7 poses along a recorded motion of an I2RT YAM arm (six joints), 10 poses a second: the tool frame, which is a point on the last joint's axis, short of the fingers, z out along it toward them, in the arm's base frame.
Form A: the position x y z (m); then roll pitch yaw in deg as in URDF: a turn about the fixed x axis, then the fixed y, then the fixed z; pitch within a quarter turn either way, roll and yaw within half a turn.
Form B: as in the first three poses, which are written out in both.
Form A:
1: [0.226 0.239 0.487 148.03 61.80 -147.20]
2: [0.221 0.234 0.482 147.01 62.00 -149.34]
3: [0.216 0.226 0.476 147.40 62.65 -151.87]
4: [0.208 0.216 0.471 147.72 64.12 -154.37]
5: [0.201 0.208 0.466 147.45 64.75 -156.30]
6: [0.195 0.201 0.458 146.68 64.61 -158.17]
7: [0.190 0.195 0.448 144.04 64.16 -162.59]
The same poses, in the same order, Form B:
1: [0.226 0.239 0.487 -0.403 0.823 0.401 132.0]
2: [0.221 0.234 0.482 -0.393 0.827 0.401 131.3]
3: [0.216 0.226 0.476 -0.377 0.840 0.391 129.6]
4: [0.208 0.216 0.471 -0.362 0.850 0.383 127.2]
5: [0.201 0.208 0.466 -0.352 0.856 0.379 125.9]
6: [0.195 0.201 0.458 -0.341 0.861 0.376 125.6]
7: [0.190 0.195 0.448 -0.320 0.869 0.377 125.3]
